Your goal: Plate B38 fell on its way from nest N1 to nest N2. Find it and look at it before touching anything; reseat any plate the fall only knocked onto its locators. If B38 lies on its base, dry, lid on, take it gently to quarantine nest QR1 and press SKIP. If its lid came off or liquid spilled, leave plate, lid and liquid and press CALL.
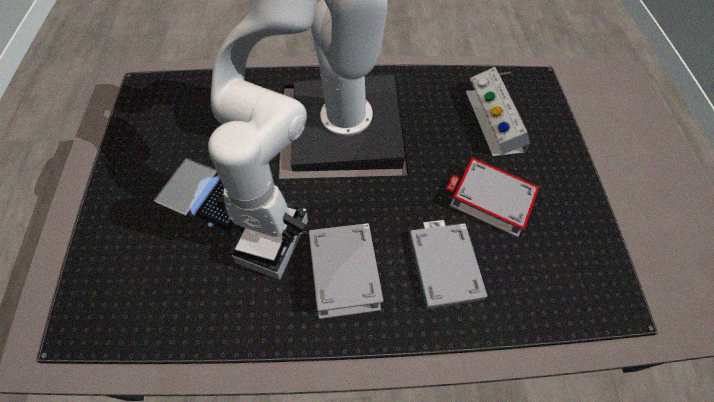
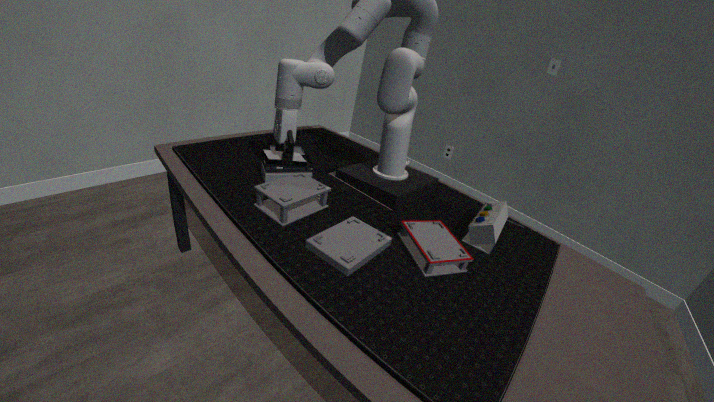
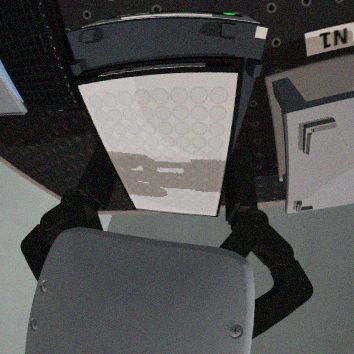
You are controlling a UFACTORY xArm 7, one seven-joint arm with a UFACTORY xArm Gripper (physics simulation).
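Frame: origin at the arm's base, x ahead, y right, z down, level; millimetres.
Seen in the pictures: gripper, fingertip midpoint: (image 1: 266, 233) (image 2: 283, 159) (image 3: 168, 157); arm's base, origin of the base link: (image 1: 346, 115) (image 2: 390, 173).
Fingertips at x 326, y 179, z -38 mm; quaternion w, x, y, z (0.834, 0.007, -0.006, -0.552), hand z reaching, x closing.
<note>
Pixels of each thing's top centre, then the offset from my fingertips to it. "*": a spot on its surface instead.
- white-topped plate, middle of its top: (image 3: 163, 177) (image 1: 265, 227) (image 2: 284, 153) dx -2, dy +0, dz -19 mm
- dark well plate, middle of its top: (image 3: 26, 57) (image 1: 226, 197) dx -121, dy +99, dz +54 mm
- clear flat lid, surface spot: (image 1: 180, 184) * dx -170, dy +212, dz +66 mm
- red-edged nest, middle of its top: (image 1: 498, 190) (image 2: 437, 237) dx -78, dy -491, dz +22 mm
- button panel, middle of its top: (image 1: 504, 97) (image 2: 495, 209) dx -316, dy -560, dz -16 mm
- empty raised nest, middle of its top: (image 3: 352, 176) (image 1: 344, 263) (image 2: 293, 185) dx +71, dy -145, dz +5 mm
- tag reading N1, surface spot: (image 3: 331, 40) * dx -24, dy -138, dz +66 mm
- lower empty nest, middle of its top: (image 1: 448, 261) (image 2: 351, 237) dx +69, dy -354, dz +41 mm
My gripper (image 1: 272, 240) (image 2: 288, 150) (image 3: 168, 157) is shut on a white-topped plate (image 1: 257, 246) (image 3: 170, 120), at or just above a grey box with a black top (image 1: 257, 265) (image 2: 273, 176) (image 3: 165, 42); contact is unclear. A dark well plate (image 1: 212, 206) (image 3: 42, 55) lies on the mat beside the arm, partly hidden. Blue liquid (image 1: 202, 192) and a small drop lie by it. A clear flat lid (image 1: 180, 184) lies off it, to its left. No plate label is readable. The red-edged nest (image 1: 497, 192) (image 2: 435, 240) is empty. The button panel (image 1: 500, 112) (image 2: 487, 230) has white, green, yellow and blue buttons.
An empty raised nest (image 1: 345, 265) (image 2: 292, 189) (image 3: 325, 160) stands right of the grey box, by a tag reading N1 (image 3: 331, 40). A lower empty nest (image 1: 447, 265) (image 2: 349, 242) stands further right. The robot's black base (image 1: 347, 150) (image 2: 390, 187) is behind.
</note>
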